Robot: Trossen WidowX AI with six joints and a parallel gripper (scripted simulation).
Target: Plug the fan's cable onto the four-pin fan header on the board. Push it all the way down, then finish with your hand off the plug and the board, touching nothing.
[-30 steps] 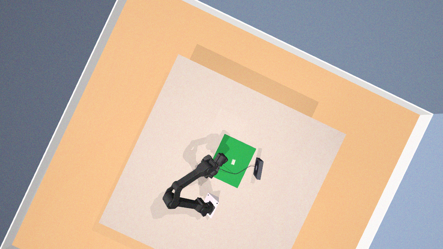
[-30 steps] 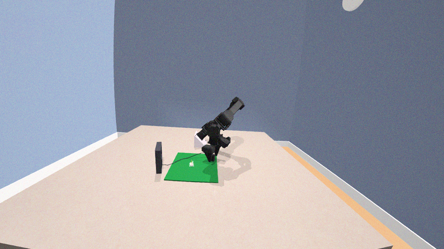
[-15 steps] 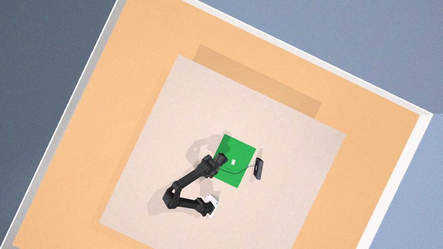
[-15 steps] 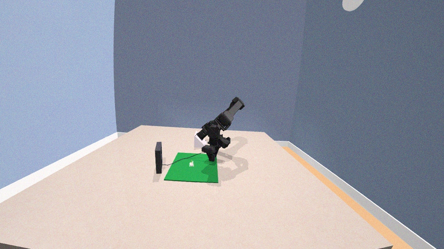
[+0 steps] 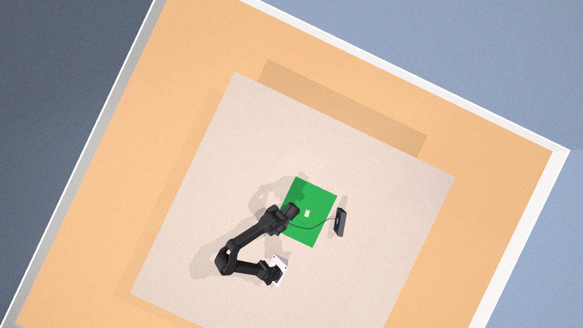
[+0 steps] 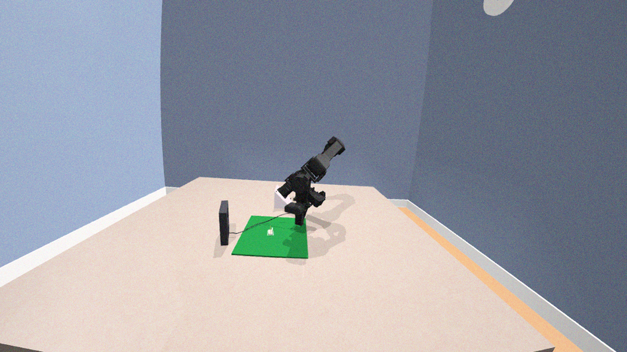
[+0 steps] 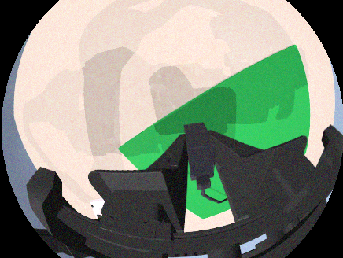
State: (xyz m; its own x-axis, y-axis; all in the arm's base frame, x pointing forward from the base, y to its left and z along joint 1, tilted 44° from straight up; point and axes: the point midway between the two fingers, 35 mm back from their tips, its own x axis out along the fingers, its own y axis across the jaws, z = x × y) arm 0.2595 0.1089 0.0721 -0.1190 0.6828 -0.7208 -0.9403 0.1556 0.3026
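My gripper tip is now 11 cm to the left of the white four-pin header, 8 cm short of it and 3 cm above it. Round my gripper tip: green board: 9 cm to the right, 7 cm ahead, 4 cm below; dark plug: 1 cm to the right, 1 cm above; black fan: 25 cm to the right, 13 cm ahead, 3 cm above.
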